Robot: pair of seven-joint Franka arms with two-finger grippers.
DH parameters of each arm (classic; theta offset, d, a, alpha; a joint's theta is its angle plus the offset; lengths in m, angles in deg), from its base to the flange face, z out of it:
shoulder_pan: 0 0.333 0 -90
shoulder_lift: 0 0 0 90
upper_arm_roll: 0 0.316 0.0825 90
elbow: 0 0 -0.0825 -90
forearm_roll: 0 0.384 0 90
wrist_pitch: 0 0 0.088 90
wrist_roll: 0 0.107 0 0
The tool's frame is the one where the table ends.
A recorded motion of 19 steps. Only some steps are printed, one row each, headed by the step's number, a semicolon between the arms.
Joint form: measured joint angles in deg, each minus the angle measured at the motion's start. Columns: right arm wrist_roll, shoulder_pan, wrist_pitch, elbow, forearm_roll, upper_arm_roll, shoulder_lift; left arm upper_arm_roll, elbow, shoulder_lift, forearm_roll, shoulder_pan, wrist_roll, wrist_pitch.
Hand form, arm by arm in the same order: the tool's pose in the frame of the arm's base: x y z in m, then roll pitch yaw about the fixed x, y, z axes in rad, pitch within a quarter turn. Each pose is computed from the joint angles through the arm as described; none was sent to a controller.
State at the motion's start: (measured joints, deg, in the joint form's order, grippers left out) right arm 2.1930 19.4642 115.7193 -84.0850 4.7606 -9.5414 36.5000; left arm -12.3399 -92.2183 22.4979 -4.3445 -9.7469 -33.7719 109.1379
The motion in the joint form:
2: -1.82 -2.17 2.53 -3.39 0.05 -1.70 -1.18; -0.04 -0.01 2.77 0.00 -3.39 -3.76 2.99
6: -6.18 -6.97 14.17 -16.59 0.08 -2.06 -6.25; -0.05 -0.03 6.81 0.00 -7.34 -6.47 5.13
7: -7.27 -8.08 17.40 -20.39 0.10 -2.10 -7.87; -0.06 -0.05 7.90 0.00 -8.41 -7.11 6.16
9: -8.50 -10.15 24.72 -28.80 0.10 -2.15 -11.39; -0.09 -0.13 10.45 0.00 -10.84 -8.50 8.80
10: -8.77 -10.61 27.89 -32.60 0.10 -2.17 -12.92; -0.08 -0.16 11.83 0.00 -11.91 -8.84 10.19
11: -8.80 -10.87 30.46 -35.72 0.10 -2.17 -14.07; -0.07 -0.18 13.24 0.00 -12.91 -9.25 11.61
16: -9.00 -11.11 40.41 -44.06 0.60 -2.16 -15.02; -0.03 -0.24 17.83 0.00 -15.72 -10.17 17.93
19: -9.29 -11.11 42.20 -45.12 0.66 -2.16 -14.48; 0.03 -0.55 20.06 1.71 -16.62 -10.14 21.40
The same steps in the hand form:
2: 0.6902 0.0984 0.2971 3.0992 0.0664 0.0869; 0.6057 -0.2760 0.3711 3.0683 0.1669 0.2514
6: 0.6609 0.0242 0.2727 3.1050 0.0079 0.0571; 0.5903 -0.3189 0.3276 3.0891 0.2028 0.2386
7: 0.6492 0.0080 0.2675 3.1063 -0.0096 0.0514; 0.5859 -0.3306 0.3162 3.0901 0.2063 0.2340
9: 0.6199 -0.0207 0.2561 3.1071 -0.0507 0.0265; 0.5746 -0.3569 0.2896 3.0902 0.2119 0.2227
10: 0.6051 -0.0275 0.2503 3.1073 -0.0660 0.0188; 0.5693 -0.3681 0.2751 3.0894 0.2147 0.2142
11: 0.5922 -0.0313 0.2446 3.1076 -0.0762 0.0116; 0.5639 -0.3784 0.2604 3.0889 0.2174 0.2082
16: 0.5570 -0.0371 0.2154 3.1005 -0.1206 -0.0020; 0.5494 -0.4073 0.2145 3.0662 0.2043 0.1914
19: 0.5516 -0.0378 0.2067 3.0959 -0.1237 0.0021; 0.5439 -0.4148 0.1905 3.0659 0.1780 0.1660

